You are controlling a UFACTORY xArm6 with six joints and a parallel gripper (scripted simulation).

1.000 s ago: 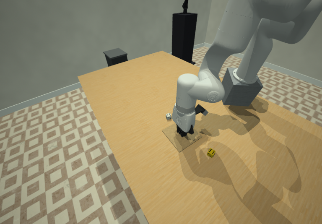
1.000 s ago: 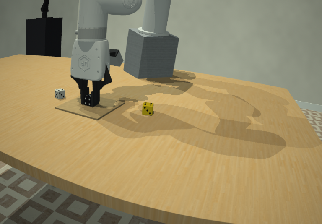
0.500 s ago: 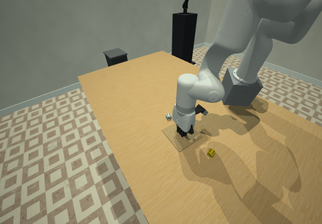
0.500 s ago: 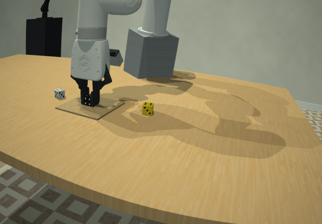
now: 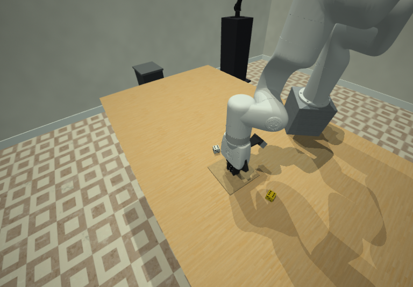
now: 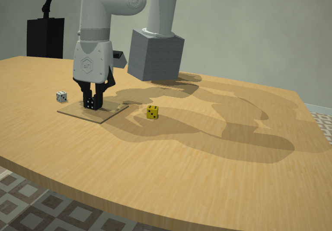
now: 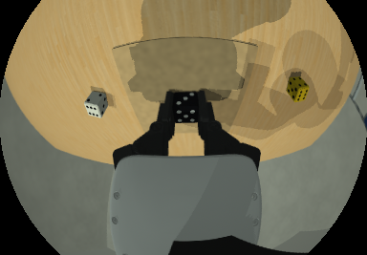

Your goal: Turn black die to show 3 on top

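My hand is 1 cm above the black die. The rest, counted from my hand: yellow die (15 cm to the left, 2 cm behind, 1 cm below); tan mat (2 cm below); white die (12 cm to the right, 2 cm behind, 1 cm below).
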